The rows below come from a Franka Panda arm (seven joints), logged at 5 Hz.
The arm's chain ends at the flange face. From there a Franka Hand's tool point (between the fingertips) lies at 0.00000 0.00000 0.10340 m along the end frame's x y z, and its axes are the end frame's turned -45 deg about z.
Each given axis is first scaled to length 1.
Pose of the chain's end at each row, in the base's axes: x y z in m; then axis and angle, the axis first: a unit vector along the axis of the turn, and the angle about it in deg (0 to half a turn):
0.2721 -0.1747 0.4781 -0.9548 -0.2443 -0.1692 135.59
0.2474 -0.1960 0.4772 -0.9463 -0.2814 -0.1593 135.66
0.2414 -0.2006 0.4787 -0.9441 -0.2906 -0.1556 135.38
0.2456 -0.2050 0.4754 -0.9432 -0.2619 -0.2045 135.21
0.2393 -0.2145 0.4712 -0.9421 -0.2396 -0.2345 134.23
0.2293 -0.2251 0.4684 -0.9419 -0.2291 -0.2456 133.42
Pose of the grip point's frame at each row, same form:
0.2831 -0.0983 0.4093 -0.7628 -0.5717 -0.3023 146.38
0.2538 -0.1197 0.4077 -0.7423 -0.6024 -0.2935 146.02
0.2463 -0.1240 0.4094 -0.7370 -0.6099 -0.2913 145.61
0.2606 -0.1268 0.4094 -0.7426 -0.5806 -0.3338 147.52
0.2603 -0.1348 0.4087 -0.7465 -0.5579 -0.3626 147.88
0.2525 -0.1445 0.4079 -0.7485 -0.5472 -0.3746 147.60

